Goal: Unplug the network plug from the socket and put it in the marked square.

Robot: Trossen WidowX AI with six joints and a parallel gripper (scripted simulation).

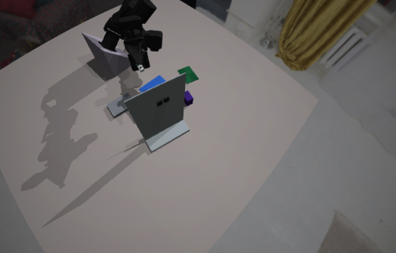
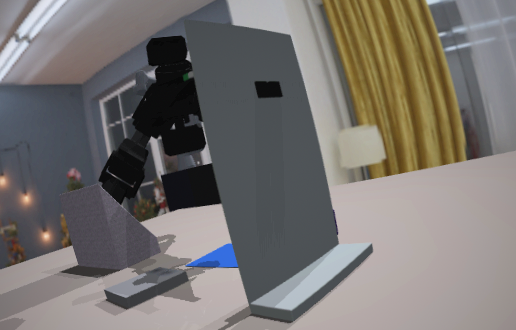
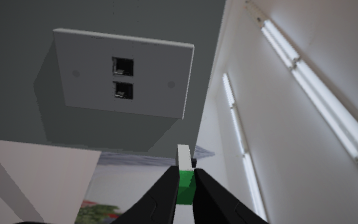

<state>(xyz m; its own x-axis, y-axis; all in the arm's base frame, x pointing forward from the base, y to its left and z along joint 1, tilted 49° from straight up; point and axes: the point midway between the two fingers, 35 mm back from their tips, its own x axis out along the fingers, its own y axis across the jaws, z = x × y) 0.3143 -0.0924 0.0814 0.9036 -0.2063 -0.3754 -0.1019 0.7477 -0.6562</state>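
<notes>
Now: the blue marked square 270 mm below my gripper tip, 80 mm to the left of it and 70 mm behind it. Round my gripper tip: green network plug (right at my gripper tip); grey panel (140 mm below, 110 mm ahead, 10 mm to the right); purple block (250 mm below, 140 mm to the left, 60 mm ahead).
</notes>
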